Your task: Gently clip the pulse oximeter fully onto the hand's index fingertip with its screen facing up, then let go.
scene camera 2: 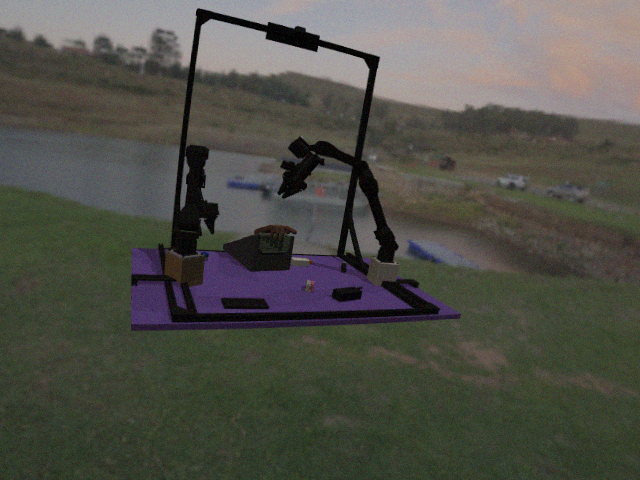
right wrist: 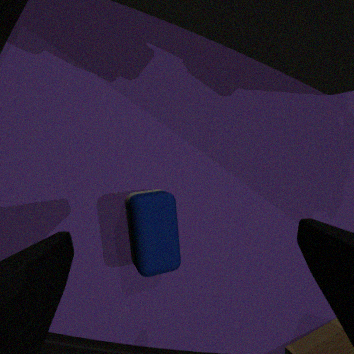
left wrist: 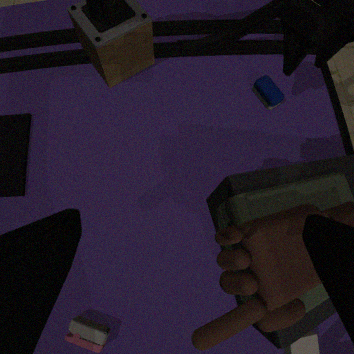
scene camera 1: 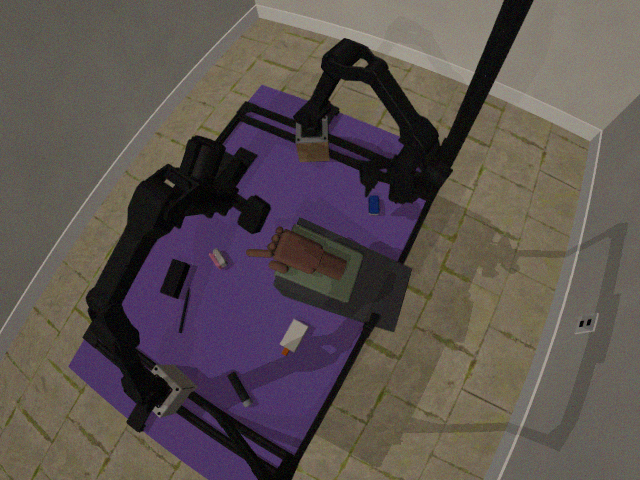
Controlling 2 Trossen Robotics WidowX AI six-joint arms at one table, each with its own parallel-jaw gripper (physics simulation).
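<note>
A small blue block with a pale underside, apparently the pulse oximeter, lies on the purple mat; no screen shows. My right gripper is open above and close beside it; in the right wrist view the block appears between the fingertips, nearer the left one. The brown hand rests palm down on a padded wedge, its index finger extended and bare. My left gripper is open and empty, high above the mat.
A pink and pale grey piece lies off the index fingertip. A black box, a thin black rod, a white box with an orange end and a dark cylinder lie on the mat. Black rails edge it.
</note>
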